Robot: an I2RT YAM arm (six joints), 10 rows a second.
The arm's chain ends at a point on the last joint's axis. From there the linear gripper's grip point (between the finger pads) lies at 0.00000 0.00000 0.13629 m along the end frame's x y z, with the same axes.
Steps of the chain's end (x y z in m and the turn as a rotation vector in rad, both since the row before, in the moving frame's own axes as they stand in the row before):
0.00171 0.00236 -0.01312 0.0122 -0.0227 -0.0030
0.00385 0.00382 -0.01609 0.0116 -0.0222 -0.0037
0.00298 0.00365 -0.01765 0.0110 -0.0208 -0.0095
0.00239 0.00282 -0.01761 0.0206 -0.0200 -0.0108
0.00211 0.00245 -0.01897 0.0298 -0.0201 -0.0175
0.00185 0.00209 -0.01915 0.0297 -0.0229 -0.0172
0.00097 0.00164 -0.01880 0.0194 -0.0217 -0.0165
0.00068 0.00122 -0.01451 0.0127 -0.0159 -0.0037
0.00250 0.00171 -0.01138 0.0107 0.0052 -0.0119
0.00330 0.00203 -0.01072 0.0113 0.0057 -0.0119
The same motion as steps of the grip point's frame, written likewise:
-0.00139 0.00070 -0.01317 0.0122 -0.0227 -0.0030
0.00082 0.00224 -0.01613 0.0116 -0.0222 -0.0037
0.00014 0.00216 -0.01769 0.0110 -0.0208 -0.0095
-0.00035 0.00003 -0.01767 0.0206 -0.0200 -0.0108
-0.00066 -0.00159 -0.01906 0.0298 -0.0201 -0.0175
-0.00130 -0.00193 -0.01925 0.0297 -0.0229 -0.0172
-0.00201 -0.00098 -0.01886 0.0194 -0.0217 -0.0165
-0.00149 -0.00051 -0.01454 0.0127 -0.0159 -0.0037
0.00320 0.00025 -0.01139 0.0107 0.0052 -0.0119
0.00407 0.00049 -0.01073 0.0113 0.0057 -0.0119

